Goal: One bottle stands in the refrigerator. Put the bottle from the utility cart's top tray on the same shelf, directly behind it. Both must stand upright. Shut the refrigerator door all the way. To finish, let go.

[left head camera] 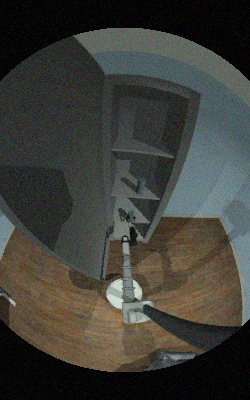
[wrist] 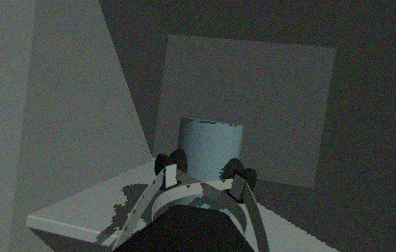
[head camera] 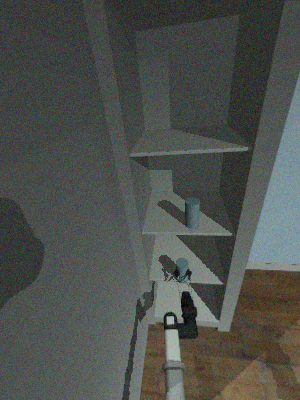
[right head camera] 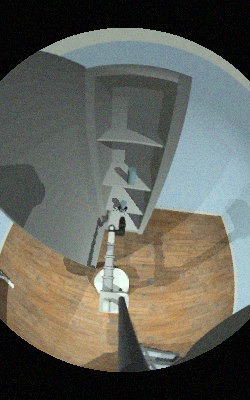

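Observation:
One blue bottle (head camera: 192, 213) (left head camera: 141, 185) (right head camera: 132, 175) stands upright on a middle shelf (head camera: 155, 225) of the open refrigerator (head camera: 245, 240). My gripper (head camera: 182, 274) (wrist: 205, 167) is shut on the other blue bottle (head camera: 182, 264) (wrist: 210, 145), which looks about upright. It is one level lower, at the lower shelf (head camera: 170, 245) (wrist: 70, 215), inside the shelf's front edge. The fingers hide the held bottle's base, so I cannot tell whether it touches the shelf. The refrigerator door (head camera: 60, 150) (left head camera: 50, 125) (right head camera: 50, 110) stands open on the left.
The upper shelf (head camera: 185, 142) is above both bottles. The refrigerator's side walls flank the gripper. The extended arm (head camera: 172, 350) (left head camera: 127, 265) reaches in beside the door's edge. A grey framed object (left head camera: 175, 357) (right head camera: 160, 356) partly shows at the bottom.

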